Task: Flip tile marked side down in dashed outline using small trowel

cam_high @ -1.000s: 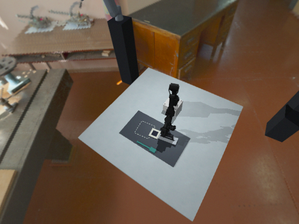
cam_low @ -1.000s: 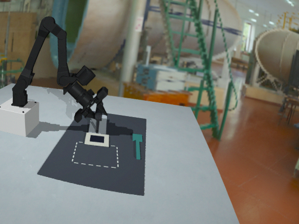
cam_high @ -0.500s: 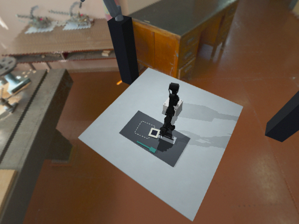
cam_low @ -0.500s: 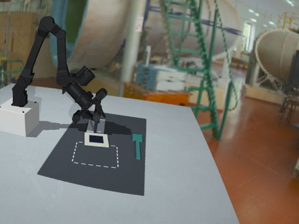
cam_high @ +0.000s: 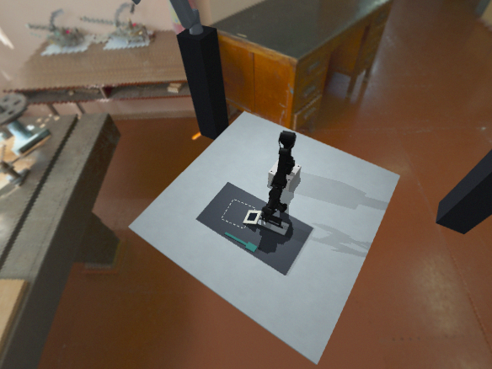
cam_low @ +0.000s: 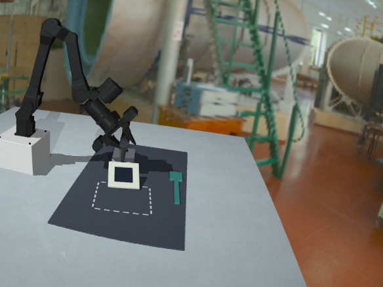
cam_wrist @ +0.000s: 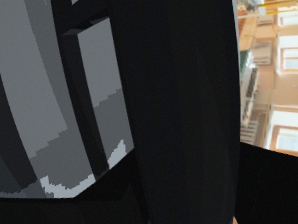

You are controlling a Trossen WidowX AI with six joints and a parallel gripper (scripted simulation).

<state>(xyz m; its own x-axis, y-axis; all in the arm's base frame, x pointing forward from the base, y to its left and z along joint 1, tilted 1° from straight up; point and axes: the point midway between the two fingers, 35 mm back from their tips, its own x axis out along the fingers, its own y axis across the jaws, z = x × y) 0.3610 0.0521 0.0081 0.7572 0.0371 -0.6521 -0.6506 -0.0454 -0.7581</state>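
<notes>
Now: gripper tip 10 mm past the tile, 100 mm to the left of it and 50 mm above it. The rest, counted from my gripper tip: dark mat: 10 mm ahead, 80 mm to the right, 100 mm below; teal trowel: 150 mm ahead, 70 mm to the right, 70 mm below; black-handled float: 30 mm behind, 10 mm below.
</notes>
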